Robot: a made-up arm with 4 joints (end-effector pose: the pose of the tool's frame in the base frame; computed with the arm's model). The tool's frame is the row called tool.
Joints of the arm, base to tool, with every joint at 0 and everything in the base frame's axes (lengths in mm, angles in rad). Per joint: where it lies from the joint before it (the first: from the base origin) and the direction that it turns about. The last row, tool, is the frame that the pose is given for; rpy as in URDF.
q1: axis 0.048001 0.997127 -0.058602 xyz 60 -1 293
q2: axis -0.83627 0.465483 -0.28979 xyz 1 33 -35
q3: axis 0 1 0 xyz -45 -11 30
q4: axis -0.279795 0.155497 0.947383 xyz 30 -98 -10
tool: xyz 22 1 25 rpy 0.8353 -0.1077 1.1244
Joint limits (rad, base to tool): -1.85..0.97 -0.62..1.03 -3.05..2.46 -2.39..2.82
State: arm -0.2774 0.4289 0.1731 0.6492
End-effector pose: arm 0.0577 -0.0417 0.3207 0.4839 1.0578 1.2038
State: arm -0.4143 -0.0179 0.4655 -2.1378
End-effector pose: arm 0.0333 -0.0984 0.2763 0.9562 -0.9435 -0.6406
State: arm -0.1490 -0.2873 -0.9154 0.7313
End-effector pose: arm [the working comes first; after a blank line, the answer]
Working (the frame after each row of the table, in the pose's form):
after q1: 0.0600 -0.0010 0.2930 -0.0072 -0.1486 0.0087
after q2: 0.0659 0.0318 0.2583 0.2275 -0.2801 0.1103
after q3: 0.0166 0.0106 0.2712 0.2676 -1.1904 -0.0017
after q4: 0.0507 -0.0865 0.2750 -0.3291 -1.1092 0.4873

0.0356 -0.0737 0.3018 -0.2735 -0.2087 1.6980
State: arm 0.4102 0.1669 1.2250 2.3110
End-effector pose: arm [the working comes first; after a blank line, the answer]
Working (the frame after each row of the table, in the pose's form):
after q1: 0.0600 -0.0010 0.2930 0.0197 0.4090 -0.0240
after q2: 0.0479 0.0328 0.2610 -0.1272 0.4880 -0.0425
after q3: 0.0222 0.0285 0.3096 -0.0894 1.7110 -0.1211
after q4: 0.0070 -0.0723 0.2945 1.3420 1.2492 2.0553

0.0186 -0.0455 0.3106 -1.2990 -0.9788 -1.4004
